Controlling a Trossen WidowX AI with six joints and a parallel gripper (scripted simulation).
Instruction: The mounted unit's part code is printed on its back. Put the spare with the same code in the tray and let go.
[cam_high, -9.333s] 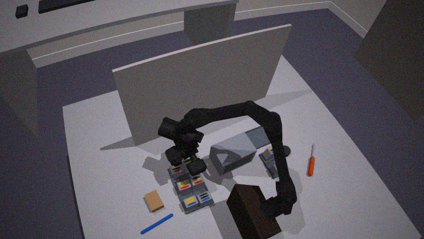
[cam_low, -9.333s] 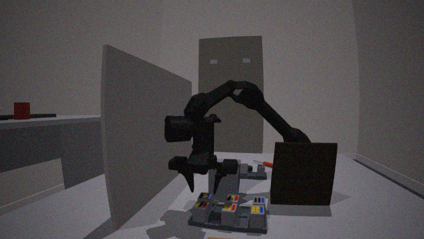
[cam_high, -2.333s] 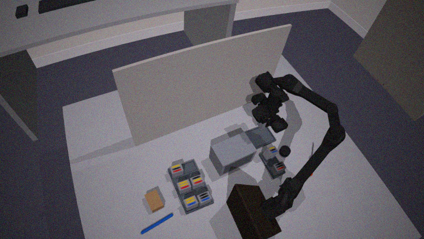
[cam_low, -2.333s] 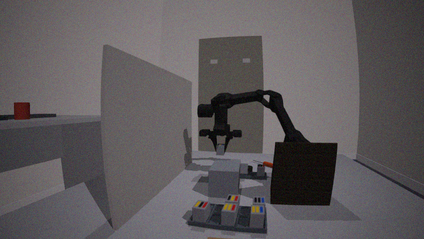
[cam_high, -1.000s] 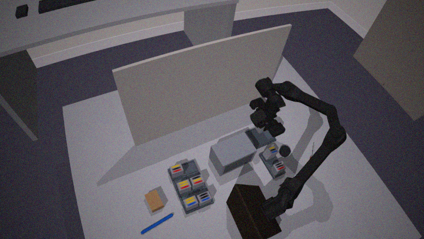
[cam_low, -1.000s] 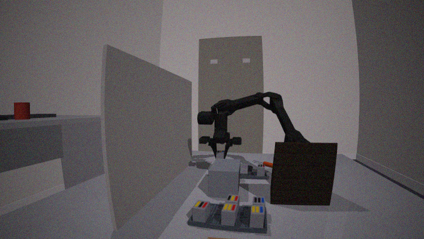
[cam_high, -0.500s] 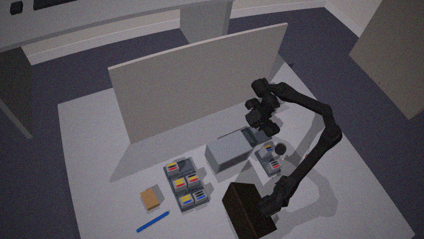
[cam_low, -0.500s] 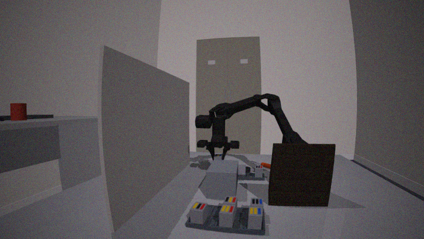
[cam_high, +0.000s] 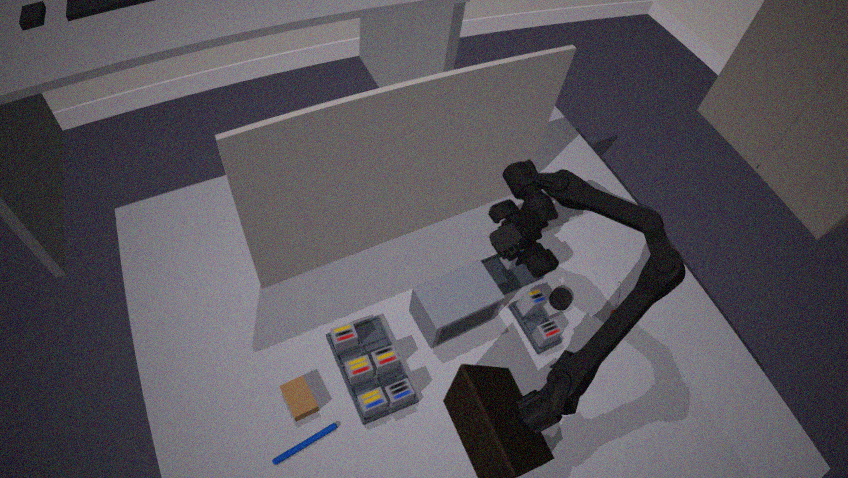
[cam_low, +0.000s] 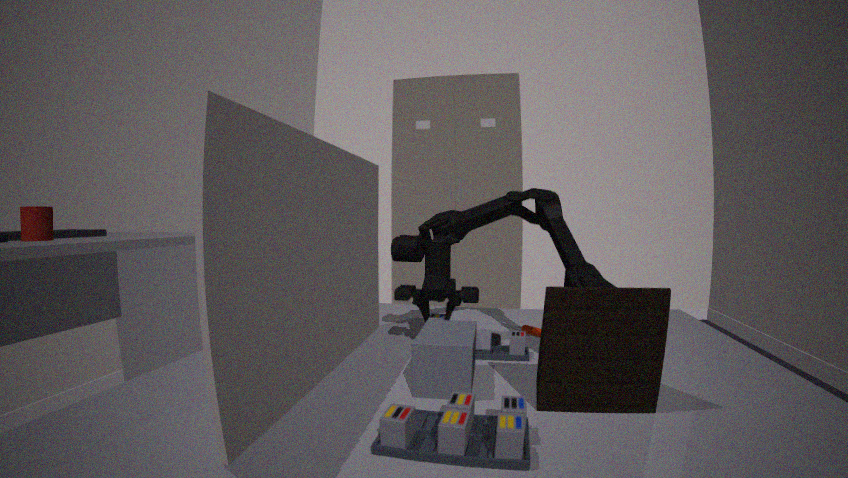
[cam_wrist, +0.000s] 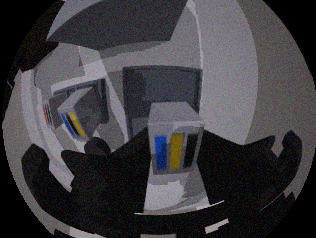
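Right now the tray is 4 cm below my gripper tip and 1 cm behind it. Round my gripper tip: grey box: 19 cm to the left, 3 cm behind; holder: 15 cm behind, 4 cm below, 3 cm to the left; tall grey panel: 20 cm ahead, 18 cm above, 16 cm to the left.
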